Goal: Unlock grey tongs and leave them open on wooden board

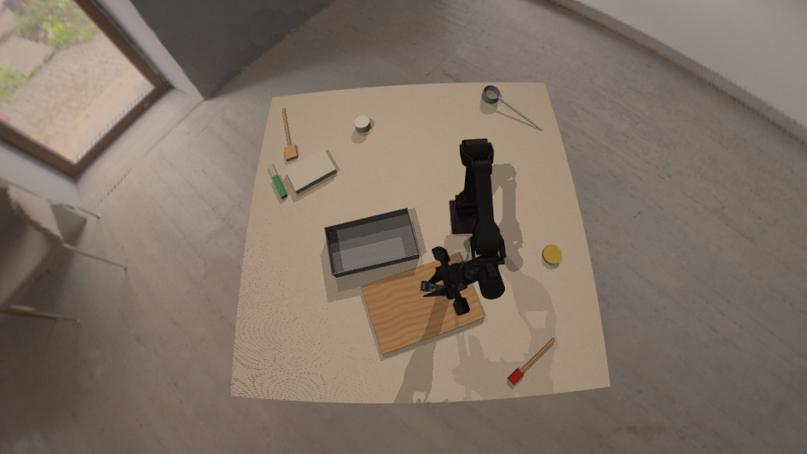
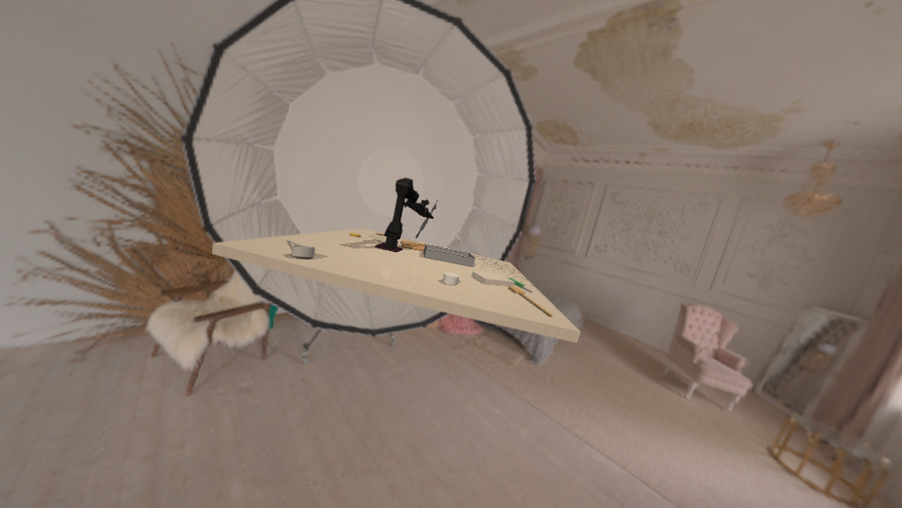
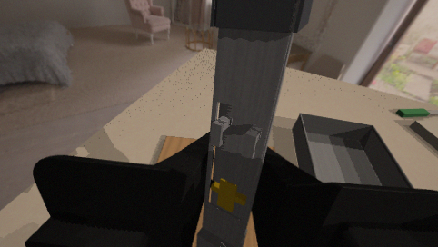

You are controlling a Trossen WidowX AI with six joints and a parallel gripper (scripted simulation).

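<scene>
Right now the wooden board is 22 cm below my gripper tip. The rest, counted from my gripper tip: yellow lock piece: 4 cm behind; then roasting tin: 13 cm ahead, 24 cm to the right, 20 cm below; then red-headed spatula: 29 cm behind, 29 cm to the left, 22 cm below.
</scene>
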